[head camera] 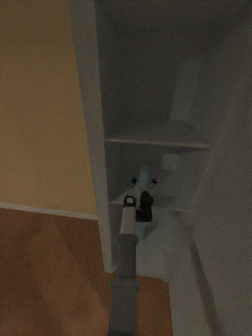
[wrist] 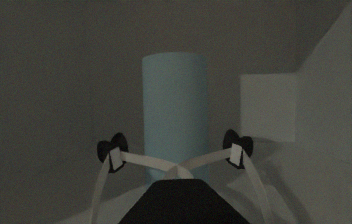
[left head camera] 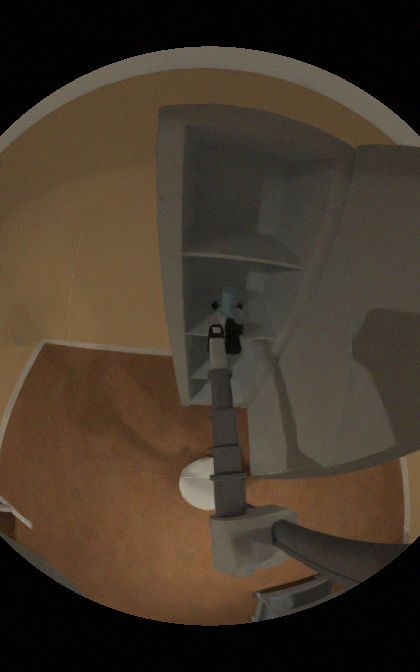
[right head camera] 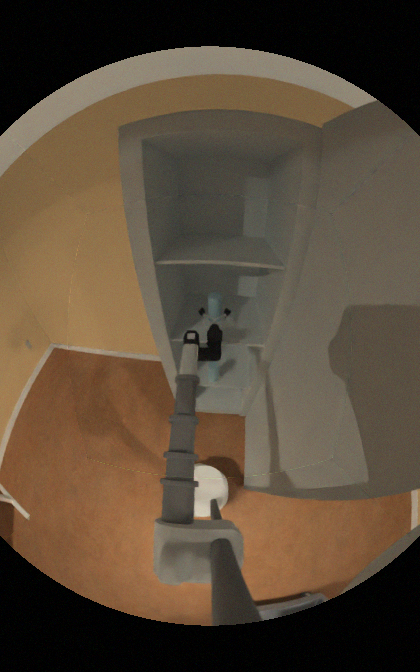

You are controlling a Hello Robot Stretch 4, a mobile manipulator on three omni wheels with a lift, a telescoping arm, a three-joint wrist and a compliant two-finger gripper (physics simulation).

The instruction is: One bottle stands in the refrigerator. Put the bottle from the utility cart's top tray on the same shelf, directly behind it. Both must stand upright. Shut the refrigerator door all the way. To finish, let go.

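Frame: origin at the robot's base, x ahead, y left, z up, level; metres.
Seen in the pictures: gripper, fingertip midpoint: (wrist: pixel 175 143).
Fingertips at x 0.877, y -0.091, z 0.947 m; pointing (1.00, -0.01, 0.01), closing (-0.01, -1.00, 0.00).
Offsets run from my fingertips to a thing's top centre. Level surfaces: height alone.
A light blue bottle {dy -0.001, dx -0.018, dz +0.097 m} (head camera: pixel 144 173) (left head camera: pixel 228 299) (right head camera: pixel 214 301) (wrist: pixel 175 110) is upright inside the refrigerator (head camera: pixel 89 100) (left head camera: pixel 170 225) (right head camera: pixel 133 200), above the shelf {dz -0.049 m} (head camera: pixel 172 207) (left head camera: pixel 257 338) (right head camera: pixel 255 345) below the middle divider. My gripper (head camera: pixel 144 181) (left head camera: pixel 227 305) (right head camera: pixel 215 312) (wrist: pixel 175 143) is open around its lower part, with a gap on each side. The bottle's base is hidden by the gripper. Another blue bottle {dy +0.001, dx -0.129, dz -0.327 m} (head camera: pixel 140 231) (right head camera: pixel 213 372) shows partly below my wrist, at a lower level. The refrigerator door (head camera: pixel 220 250) (left head camera: pixel 310 310) (right head camera: pixel 295 360) is wide open on the right.
The telescoping arm (head camera: pixel 126 260) (left head camera: pixel 225 440) (right head camera: pixel 183 440) reaches into the refrigerator. A white round object (left head camera: pixel 196 483) (right head camera: pixel 211 487) is on the floor beneath it. A grey tray-like structure (left head camera: pixel 295 596) (right head camera: pixel 295 607), possibly the cart, is at the bottom edge. A wall stands left of the refrigerator.
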